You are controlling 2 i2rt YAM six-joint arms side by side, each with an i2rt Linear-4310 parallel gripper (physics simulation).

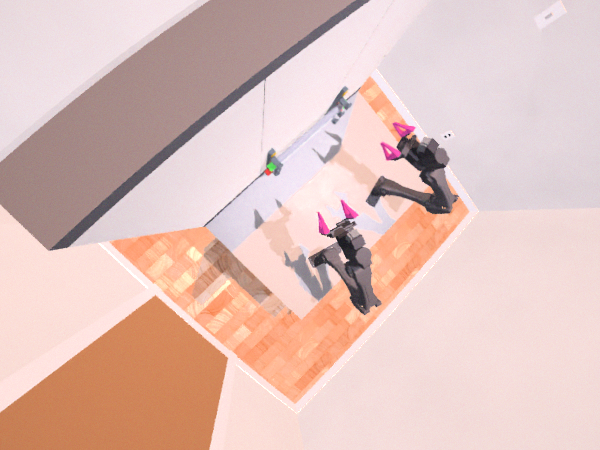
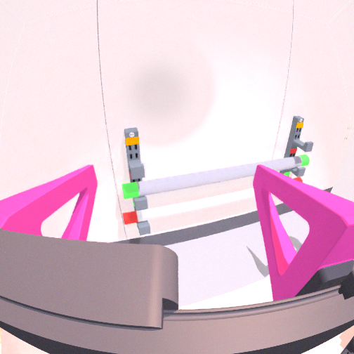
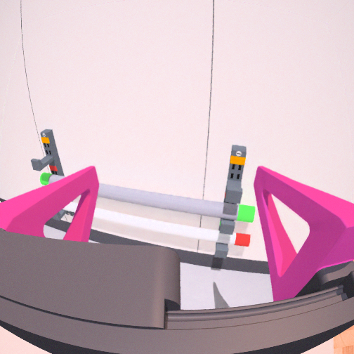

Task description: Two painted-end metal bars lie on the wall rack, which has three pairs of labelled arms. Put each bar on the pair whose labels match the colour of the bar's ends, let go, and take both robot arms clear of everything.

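Pixels of known places: left gripper, fingertip midpoint: (image 1: 329,206); right gripper, fingertip midpoint: (image 1: 387,132); left arm's base at its link origin: (image 1: 325,254); right arm's base at its link origin: (image 1: 377,191).
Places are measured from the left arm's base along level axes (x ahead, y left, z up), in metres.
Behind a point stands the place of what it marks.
The wall rack (image 1: 274,156) {x 0.561, y 0.070, z 0.308 m} (image 2: 132,151) (image 3: 236,171) has two dark uprights with orange, red and green labels. A thick grey bar with green ends (image 2: 210,175) (image 3: 155,197) lies across the middle pair of arms, beneath the red labels. A thinner white bar with red ends (image 2: 200,204) (image 3: 155,224) lies below it on the lowest pair, beneath the green labels. The top pair holds no bar. My left gripper (image 1: 331,208) {x 0.290, y 0.001, z 0.459 m} (image 2: 174,173) is open and empty, away from the rack. My right gripper (image 1: 388,134) {x 0.437, y -0.331, z 0.462 m} (image 3: 175,174) is open and empty, also apart from it.
A long brown-topped wall structure (image 1: 150,80) {x 0.606, y 0.287, z 0.850 m} runs behind the rack. Below the rack is a pale surface (image 1: 310,200) {x 0.323, y -0.065, z 0.000 m} with shadows of both arms, bordered by wood flooring (image 1: 270,360). A room wall with a socket (image 1: 447,135) stands close to the right arm.
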